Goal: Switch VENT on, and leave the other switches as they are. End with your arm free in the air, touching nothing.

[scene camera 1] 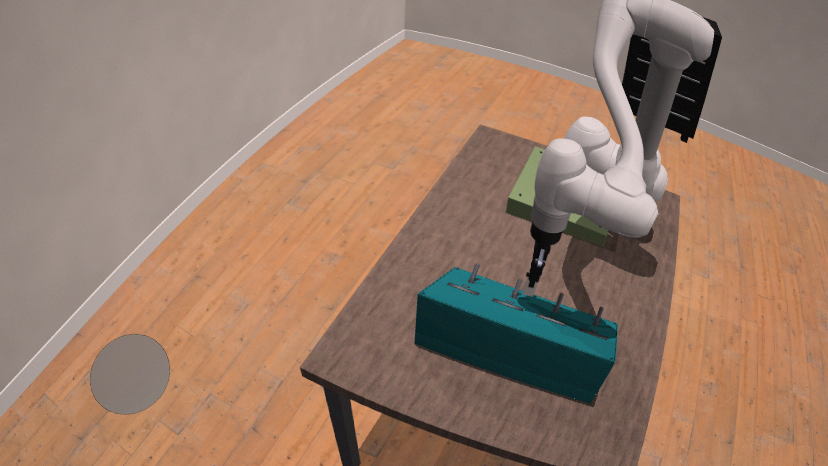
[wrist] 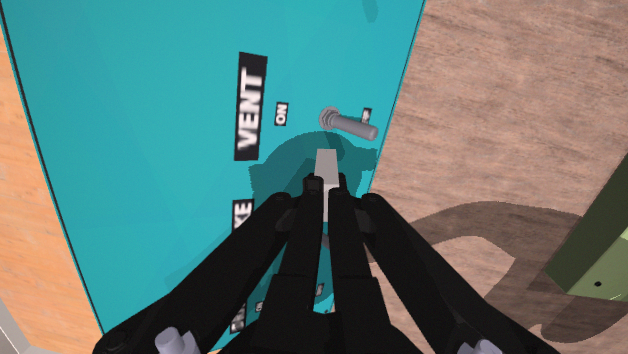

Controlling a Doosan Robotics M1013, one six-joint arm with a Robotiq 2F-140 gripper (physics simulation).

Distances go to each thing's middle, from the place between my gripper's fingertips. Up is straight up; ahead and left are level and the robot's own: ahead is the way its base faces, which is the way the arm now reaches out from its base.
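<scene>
Teal switch box (scene camera 1: 479,321): 40 mm below my hand, 80 mm ahead of it and 20 mm to the left of it.
</scene>
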